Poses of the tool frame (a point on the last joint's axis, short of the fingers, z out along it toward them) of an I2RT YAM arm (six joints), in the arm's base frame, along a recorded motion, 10 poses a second.
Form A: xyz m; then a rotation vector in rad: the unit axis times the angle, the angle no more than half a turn.
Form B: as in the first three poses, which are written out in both.
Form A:
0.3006 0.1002 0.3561 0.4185 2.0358 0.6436
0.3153 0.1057 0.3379 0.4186 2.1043 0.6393
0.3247 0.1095 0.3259 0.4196 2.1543 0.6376
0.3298 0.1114 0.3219 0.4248 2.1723 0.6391
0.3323 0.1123 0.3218 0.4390 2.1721 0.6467
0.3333 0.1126 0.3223 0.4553 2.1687 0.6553
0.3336 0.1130 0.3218 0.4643 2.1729 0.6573
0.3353 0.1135 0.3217 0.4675 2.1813 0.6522
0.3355 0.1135 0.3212 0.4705 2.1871 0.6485
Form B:
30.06 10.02 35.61 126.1 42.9 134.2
31.53 10.57 33.79 130.0 40.7 137.9
32.47 10.95 32.59 132.5 38.8 140.3
32.98 11.14 32.19 133.3 38.0 141.0
33.23 11.23 32.18 132.9 37.4 140.4
33.33 11.26 32.23 132.4 36.8 139.6
33.36 11.30 32.18 132.5 36.4 139.4
33.53 11.35 32.17 133.1 36.1 139.7
33.55 11.35 32.12 133.5 35.9 139.8

